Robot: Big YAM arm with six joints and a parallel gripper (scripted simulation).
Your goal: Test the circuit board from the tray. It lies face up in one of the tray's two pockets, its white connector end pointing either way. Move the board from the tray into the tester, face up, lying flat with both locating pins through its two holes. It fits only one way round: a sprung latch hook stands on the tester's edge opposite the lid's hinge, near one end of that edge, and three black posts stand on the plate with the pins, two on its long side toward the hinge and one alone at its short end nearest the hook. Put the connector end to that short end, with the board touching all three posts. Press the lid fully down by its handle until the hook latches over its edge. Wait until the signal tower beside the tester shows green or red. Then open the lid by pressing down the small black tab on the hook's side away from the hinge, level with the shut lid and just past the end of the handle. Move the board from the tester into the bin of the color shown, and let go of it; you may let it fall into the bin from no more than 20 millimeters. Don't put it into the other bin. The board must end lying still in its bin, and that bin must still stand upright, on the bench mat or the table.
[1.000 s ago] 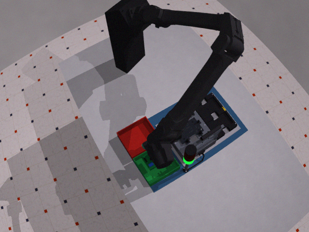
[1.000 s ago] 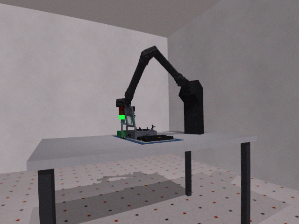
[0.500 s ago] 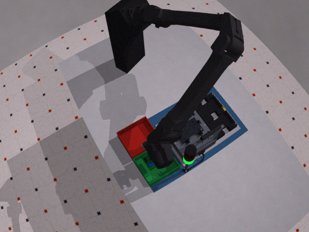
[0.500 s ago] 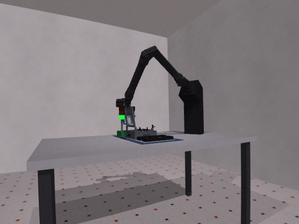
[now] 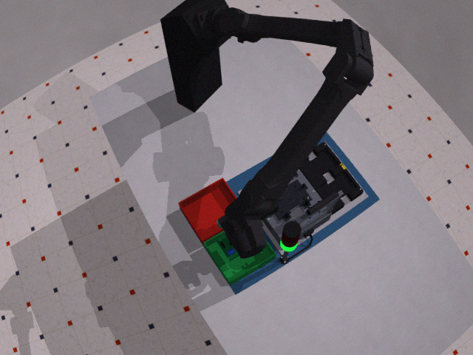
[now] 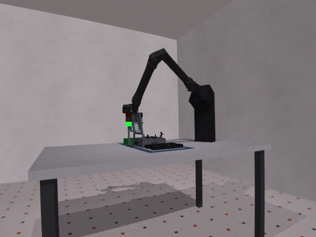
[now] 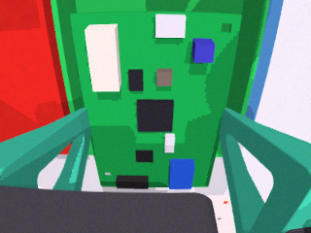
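The green circuit board lies right at my hand. Also, from my hand: green bin (100 mm below); red bin (150 mm behind, 100 mm below, 30 mm to the right); tester plate (190 mm to the left, 70 mm behind, 40 mm below).
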